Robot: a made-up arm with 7 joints. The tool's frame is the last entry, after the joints.
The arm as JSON. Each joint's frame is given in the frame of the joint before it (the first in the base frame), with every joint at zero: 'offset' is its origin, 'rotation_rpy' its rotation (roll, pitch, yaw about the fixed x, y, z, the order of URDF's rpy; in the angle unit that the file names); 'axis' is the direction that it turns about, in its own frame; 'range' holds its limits. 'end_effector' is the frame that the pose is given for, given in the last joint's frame.
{
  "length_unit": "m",
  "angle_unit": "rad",
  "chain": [
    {
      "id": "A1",
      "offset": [
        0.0,
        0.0,
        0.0
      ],
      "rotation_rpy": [
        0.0,
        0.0,
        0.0
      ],
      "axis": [
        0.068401,
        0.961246,
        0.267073
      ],
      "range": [
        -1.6,
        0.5
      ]
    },
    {
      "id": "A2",
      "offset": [
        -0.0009,
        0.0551,
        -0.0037
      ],
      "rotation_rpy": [
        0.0,
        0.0,
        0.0
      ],
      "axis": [
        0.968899,
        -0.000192,
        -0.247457
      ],
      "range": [
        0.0,
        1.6
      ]
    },
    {
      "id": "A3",
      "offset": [
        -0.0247,
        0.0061,
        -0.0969
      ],
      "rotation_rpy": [
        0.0,
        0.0,
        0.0
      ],
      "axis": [
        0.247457,
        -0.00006,
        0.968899
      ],
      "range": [
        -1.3,
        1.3
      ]
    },
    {
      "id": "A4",
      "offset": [
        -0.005,
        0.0,
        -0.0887
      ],
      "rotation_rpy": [
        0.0,
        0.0,
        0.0
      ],
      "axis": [
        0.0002,
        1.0,
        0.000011
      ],
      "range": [
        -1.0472,
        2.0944
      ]
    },
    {
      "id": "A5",
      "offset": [
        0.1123,
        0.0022,
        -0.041
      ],
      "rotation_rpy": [
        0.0,
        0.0,
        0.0
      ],
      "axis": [
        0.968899,
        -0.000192,
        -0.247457
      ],
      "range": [
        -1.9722,
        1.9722
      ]
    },
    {
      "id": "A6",
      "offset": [
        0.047,
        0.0,
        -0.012
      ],
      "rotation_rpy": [
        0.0,
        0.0,
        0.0
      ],
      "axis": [
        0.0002,
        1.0,
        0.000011
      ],
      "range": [
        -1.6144,
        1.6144
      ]
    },
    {
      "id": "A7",
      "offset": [
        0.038,
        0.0,
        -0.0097
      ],
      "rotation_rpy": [
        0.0,
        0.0,
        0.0
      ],
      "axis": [
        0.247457,
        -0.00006,
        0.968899
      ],
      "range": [
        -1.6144,
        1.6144
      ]
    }
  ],
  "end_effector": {
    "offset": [
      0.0,
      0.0,
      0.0
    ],
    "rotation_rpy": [
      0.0,
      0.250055,
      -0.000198
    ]
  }
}
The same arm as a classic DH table. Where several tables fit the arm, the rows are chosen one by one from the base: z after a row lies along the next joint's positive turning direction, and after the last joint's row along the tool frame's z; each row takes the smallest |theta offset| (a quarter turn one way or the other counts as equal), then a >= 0, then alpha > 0; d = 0 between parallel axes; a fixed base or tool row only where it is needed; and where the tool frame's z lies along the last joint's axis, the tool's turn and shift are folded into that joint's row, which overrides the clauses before.
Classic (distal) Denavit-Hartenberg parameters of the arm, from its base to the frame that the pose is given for. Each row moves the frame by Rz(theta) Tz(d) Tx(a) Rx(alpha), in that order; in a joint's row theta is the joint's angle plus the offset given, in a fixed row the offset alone. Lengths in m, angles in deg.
base (fixed): theta_offset -4.07; d 0; a 0; alpha -74.51
A1: theta_offset -75.12; d 0.0519; a -0.0189; alpha -90
A2: theta_offset 74; d 0.0001; a -0.0061; alpha 90
A3: theta_offset 90; d -0.1872; a 0.0171; alpha -90
A4: theta_offset 90; d 0.0022; a 0.0119; alpha 90
A5: theta_offset 0; d 0.1675; a 0; alpha -90
A6: theta_offset -90; d 0; a 0.0392; alpha 90
A7: theta_offset 0; d 0; a 0; alpha 0
Joint limits (deg, base to tool): -91.67..28.65 0..91.67 -74.48..74.48 -60..120 -113..113 -92.5..92.5 -92.5..92.5

